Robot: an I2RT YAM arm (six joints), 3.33 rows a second.
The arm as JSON. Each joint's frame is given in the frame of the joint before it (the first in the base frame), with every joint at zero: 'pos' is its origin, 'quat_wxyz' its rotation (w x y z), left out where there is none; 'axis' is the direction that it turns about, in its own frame. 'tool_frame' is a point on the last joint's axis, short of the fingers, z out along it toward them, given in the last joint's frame.
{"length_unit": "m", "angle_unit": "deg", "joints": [
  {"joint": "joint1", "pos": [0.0, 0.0, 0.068], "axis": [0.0, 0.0, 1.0]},
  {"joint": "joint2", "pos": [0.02, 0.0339, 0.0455], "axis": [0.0, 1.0, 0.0]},
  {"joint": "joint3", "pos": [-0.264, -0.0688, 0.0], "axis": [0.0, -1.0, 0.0]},
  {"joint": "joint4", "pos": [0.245, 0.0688, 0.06], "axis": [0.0, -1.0, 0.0]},
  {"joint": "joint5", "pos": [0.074, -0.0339, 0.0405], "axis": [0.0, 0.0, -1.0]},
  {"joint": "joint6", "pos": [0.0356, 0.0, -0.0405], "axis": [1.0, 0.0, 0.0]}
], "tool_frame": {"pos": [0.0, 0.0, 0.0], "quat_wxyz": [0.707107, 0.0, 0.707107, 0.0]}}
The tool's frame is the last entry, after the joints.
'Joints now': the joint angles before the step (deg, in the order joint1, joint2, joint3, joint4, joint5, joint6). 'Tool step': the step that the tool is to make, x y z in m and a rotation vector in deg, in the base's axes. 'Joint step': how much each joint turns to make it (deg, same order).
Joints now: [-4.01, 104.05, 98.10, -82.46, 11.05, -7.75]
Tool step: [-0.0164, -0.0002, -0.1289, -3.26, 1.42, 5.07]
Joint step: [0.11, 0.00, -29.95, 29.89, 3.22, -5.18]
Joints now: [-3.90, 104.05, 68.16, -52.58, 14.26, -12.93]
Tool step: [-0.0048, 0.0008, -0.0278, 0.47, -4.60, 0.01]
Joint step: [0.00, 0.03, -7.09, 11.67, -0.78, 0.04]
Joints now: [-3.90, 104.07, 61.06, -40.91, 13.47, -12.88]
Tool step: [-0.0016, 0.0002, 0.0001, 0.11, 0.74, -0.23]
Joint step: [0.01, -0.05, 0.01, -0.86, -0.04, 0.25]
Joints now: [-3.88, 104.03, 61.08, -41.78, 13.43, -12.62]
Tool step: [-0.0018, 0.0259, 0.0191, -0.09, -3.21, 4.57]
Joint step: [4.74, -3.72, 0.05, -0.60, 0.03, 0.17]
